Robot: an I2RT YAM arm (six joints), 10 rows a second.
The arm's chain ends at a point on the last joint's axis. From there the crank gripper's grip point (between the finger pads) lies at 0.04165 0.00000 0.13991 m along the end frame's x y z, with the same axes.
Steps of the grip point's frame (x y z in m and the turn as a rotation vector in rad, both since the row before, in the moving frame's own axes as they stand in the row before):
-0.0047, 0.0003, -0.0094, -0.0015, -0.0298, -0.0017
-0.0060, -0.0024, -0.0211, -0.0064, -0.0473, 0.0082
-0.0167, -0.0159, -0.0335, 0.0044, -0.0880, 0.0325
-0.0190, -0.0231, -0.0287, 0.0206, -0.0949, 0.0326
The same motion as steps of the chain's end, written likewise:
-0.0005, 0.0002, -0.0106, -0.0015, -0.0298, -0.0017
0.0007, -0.0036, -0.0229, -0.0064, -0.0473, 0.0082
-0.0042, -0.0164, -0.0366, 0.0044, -0.0880, 0.0325
-0.0056, -0.0213, -0.0320, 0.0206, -0.0949, 0.0326

